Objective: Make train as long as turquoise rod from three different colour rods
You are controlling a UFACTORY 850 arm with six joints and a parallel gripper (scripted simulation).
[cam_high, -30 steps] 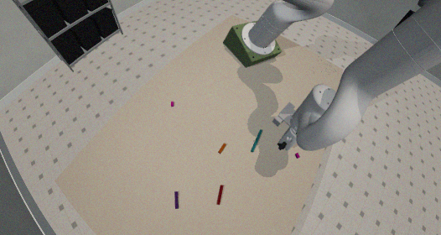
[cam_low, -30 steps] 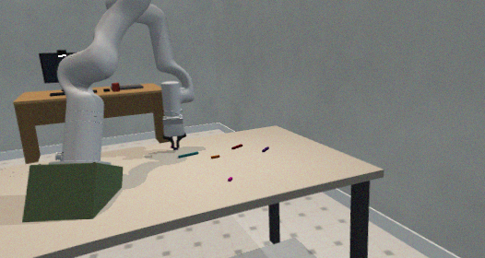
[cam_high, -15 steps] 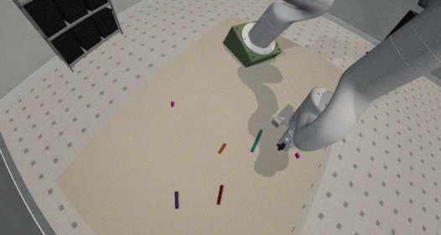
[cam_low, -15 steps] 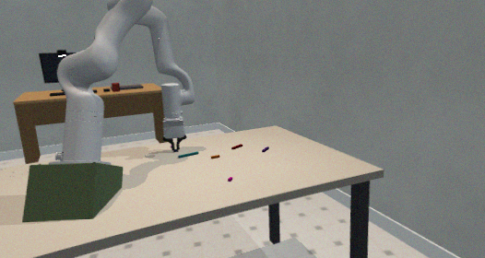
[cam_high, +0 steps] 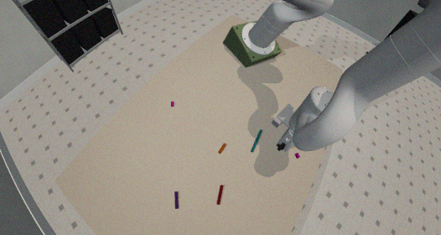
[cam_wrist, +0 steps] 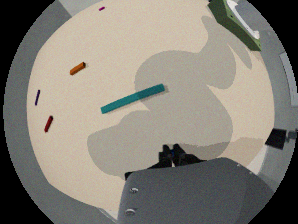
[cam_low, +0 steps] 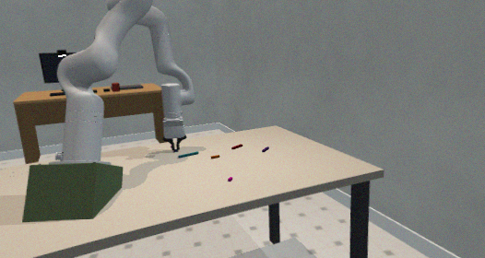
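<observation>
Now: the blue rod 20 mm below my hand. Round my hand: red rod (280 mm ahead, 130 mm to the right, 20 mm below); turquoise rod (100 mm to the right, 30 mm ahead, 20 mm below); orange rod (200 mm to the right, 120 mm ahead, 20 mm below).
</observation>
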